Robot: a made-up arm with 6 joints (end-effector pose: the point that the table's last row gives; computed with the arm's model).
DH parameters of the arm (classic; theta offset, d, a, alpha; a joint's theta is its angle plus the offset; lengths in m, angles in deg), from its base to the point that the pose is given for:
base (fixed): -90 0.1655 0 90
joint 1: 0 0.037 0.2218 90
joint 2: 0 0.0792 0.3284 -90
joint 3: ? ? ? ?
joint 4: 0 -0.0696 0.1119 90
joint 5: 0 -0.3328 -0.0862 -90
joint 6: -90 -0.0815 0.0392 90
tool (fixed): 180 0.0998 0 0
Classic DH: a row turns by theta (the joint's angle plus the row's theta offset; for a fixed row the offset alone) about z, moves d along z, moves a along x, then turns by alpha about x.
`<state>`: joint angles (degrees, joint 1 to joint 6).
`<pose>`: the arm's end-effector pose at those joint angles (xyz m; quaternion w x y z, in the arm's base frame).
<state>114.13 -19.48 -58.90 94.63 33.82 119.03</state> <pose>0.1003 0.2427 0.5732 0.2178 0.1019 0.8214 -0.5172</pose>
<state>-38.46 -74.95 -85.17 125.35 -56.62 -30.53</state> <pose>0.1977 -0.4204 -0.3278 0.0513 0.9278 -0.3683 0.0293</pose>
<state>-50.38 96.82 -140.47 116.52 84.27 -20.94</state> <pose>-0.6409 -0.0406 0.1083 0.4915 -0.3851 -0.3125 0.7158</pose>
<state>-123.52 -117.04 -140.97 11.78 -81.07 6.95</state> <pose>-0.0059 -0.0129 0.1662 0.5214 -0.1697 -0.6772 -0.4907</pose>
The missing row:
joint 3: -90 0.0863 0.2475 -90
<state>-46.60 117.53 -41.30 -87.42 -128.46 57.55</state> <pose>-0.0024 0.3332 -0.1843 0.6787 -0.3141 -0.1360 0.6498</pose>
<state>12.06 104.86 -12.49 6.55 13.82 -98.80</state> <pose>-0.2329 -0.5753 0.0242 0.4662 0.5275 0.3771 -0.6019</pose>
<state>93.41 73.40 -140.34 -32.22 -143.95 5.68</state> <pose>0.0893 0.3123 0.3748 0.0557 0.9031 0.2333 0.3564</pose>
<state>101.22 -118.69 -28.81 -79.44 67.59 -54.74</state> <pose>-0.1642 -0.4297 0.7021 0.6707 0.5063 -0.4056 -0.3596</pose>
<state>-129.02 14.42 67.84 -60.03 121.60 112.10</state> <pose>-0.3627 0.8830 -0.4064 0.4152 0.2822 -0.5692 0.6511</pose>
